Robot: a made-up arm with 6 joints.
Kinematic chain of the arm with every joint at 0, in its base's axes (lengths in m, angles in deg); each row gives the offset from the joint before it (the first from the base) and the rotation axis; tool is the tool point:
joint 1: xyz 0 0 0.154 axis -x
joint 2: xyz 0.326 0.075 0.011 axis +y
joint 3: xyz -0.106 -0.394 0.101 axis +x
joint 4: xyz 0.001 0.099 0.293 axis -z
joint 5: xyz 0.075 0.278 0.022 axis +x
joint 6: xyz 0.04 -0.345 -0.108 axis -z
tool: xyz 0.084 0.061 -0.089
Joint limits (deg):
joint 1: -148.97..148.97
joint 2: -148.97..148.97
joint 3: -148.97..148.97
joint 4: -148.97..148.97
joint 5: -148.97..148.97
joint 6: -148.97..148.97
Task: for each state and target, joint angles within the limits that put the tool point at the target. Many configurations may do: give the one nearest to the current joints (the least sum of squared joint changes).
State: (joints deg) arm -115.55 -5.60 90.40 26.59 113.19 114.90
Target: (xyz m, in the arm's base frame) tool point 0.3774 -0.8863 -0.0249
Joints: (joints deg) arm -85.32 -9.73 80.34 14.40 124.23 116.28
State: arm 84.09 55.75 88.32 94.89 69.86 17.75
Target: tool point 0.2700 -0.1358 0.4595
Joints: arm 92.43 62.78 81.69 111.64 64.75 17.74
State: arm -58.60 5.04 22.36 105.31 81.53 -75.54
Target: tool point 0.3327 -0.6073 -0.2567
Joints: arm -50.33 -18.24 2.17 148.97 96.32 -62.23
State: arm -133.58 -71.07 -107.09 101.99 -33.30 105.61
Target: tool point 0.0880 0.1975 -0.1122
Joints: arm -113.26 -55.25 -100.53 100.12 18.57 101.44
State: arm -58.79 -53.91 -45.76 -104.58 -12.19 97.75
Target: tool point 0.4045 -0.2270 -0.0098
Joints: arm -19.29 -50.97 -71.90 -87.62 19.45 118.62
